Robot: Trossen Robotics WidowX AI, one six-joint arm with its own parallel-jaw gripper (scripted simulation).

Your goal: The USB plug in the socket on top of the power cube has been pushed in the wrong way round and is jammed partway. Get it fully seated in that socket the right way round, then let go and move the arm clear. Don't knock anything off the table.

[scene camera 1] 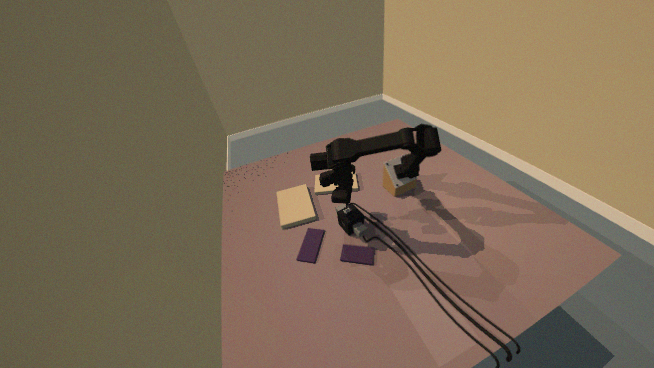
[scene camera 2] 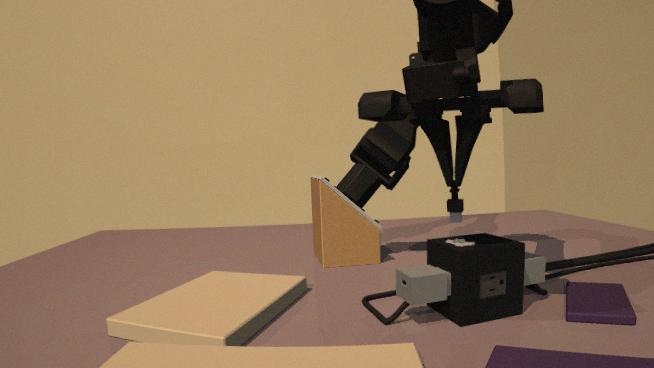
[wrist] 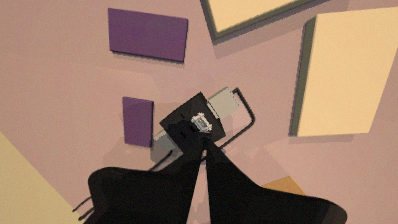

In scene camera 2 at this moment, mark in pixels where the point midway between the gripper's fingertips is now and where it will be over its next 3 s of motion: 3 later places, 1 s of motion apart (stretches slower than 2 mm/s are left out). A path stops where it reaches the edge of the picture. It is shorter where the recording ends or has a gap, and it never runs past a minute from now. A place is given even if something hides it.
My gripper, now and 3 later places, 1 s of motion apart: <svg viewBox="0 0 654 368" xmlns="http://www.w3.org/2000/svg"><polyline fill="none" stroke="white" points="454,186 456,189 458,192 460,196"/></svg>
